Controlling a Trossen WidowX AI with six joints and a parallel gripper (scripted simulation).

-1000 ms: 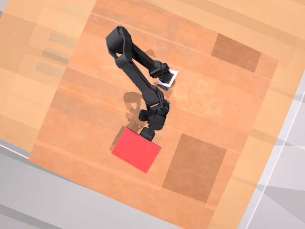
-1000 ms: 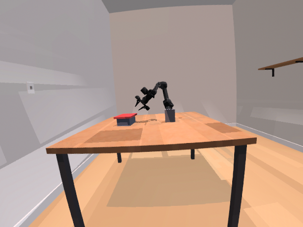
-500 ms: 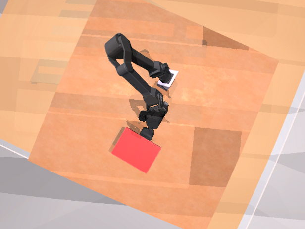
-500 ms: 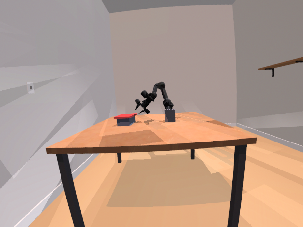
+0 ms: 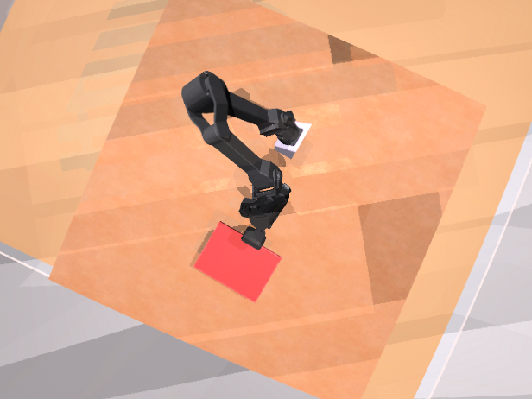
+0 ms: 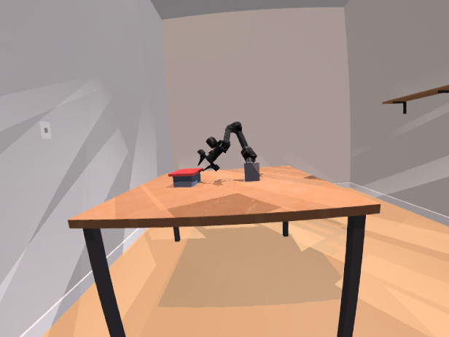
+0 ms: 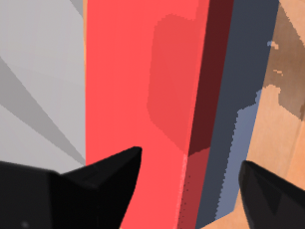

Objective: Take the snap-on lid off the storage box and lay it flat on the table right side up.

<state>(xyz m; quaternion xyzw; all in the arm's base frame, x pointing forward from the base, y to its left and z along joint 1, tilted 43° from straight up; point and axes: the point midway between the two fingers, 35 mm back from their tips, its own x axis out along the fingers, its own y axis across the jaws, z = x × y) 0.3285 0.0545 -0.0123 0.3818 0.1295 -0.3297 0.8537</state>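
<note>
Right now my gripper tip is 100 mm short of the red lid and 20 mm above it. Round my gripper tip: blue-grey storage box: 100 mm ahead, 60 mm below.
</note>
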